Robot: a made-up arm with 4 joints.
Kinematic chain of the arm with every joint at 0, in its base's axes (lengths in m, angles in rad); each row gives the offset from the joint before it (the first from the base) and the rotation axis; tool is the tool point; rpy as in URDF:
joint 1: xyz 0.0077 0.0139 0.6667 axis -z
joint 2: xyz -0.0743 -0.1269 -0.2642 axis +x
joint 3: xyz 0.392 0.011 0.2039 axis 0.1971 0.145 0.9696
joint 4: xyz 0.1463 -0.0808 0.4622 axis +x
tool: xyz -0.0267 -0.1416 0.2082 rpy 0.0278 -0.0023 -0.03
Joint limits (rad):
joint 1: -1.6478..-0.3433
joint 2: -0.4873..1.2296
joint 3: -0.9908..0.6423
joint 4: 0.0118..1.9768
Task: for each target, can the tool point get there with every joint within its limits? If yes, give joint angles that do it. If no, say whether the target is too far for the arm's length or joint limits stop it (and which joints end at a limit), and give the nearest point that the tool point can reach.
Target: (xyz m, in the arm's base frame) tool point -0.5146 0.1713 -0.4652
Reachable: no: joint limits stop it (at a limit: joint 1, joint 2, joint 4) | nearest point 0.5995 0.4875 0.3594 | short by 1.422 m
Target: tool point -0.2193 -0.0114 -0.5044
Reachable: no: joint limits stop it (at a limit: joint 1, joint 2) | nearest point 0.4543 -0.5158 0.3967 | short by 1.233 m
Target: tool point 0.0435 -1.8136 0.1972
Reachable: no: too far | nearest point 0.4533 -0.8370 0.5398 | short by 1.113 m
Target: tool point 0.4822 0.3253 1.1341
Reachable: yes | joints -0.9523 -0.3188 0.2380 0.8750
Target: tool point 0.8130 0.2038 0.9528
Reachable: yes | joints -1.4333 0.5407 -0.3715 0.5075
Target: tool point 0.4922 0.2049 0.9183
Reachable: yes | joints -1.1862 -0.0169 -0.2575 1.7215
